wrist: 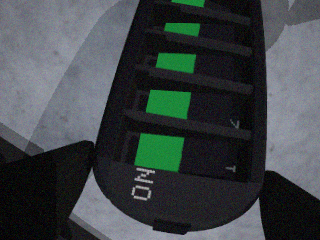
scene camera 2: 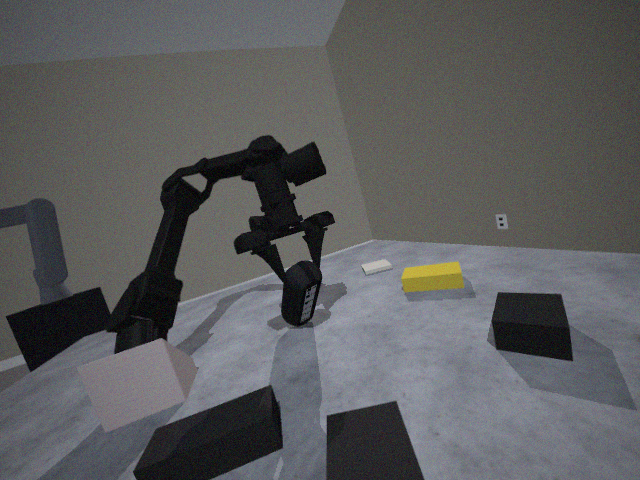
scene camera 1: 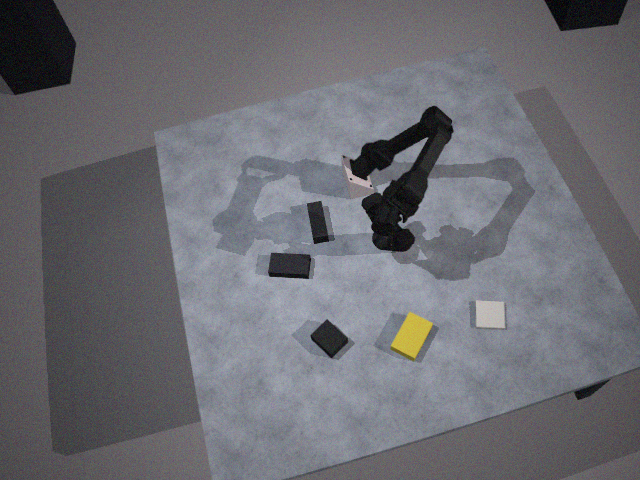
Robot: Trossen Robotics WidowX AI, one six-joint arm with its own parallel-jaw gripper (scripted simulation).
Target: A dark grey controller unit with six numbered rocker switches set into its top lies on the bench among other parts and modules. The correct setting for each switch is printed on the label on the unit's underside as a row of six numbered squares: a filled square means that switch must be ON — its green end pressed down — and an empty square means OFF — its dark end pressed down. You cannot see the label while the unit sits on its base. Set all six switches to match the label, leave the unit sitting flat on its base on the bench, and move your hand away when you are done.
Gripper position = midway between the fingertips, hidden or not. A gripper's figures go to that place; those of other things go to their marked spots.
The gripper (scene camera 1: 384, 237) is 1.75 m from the lens. A yellow block (scene camera 1: 413, 332) is 1.72 m from the lens.
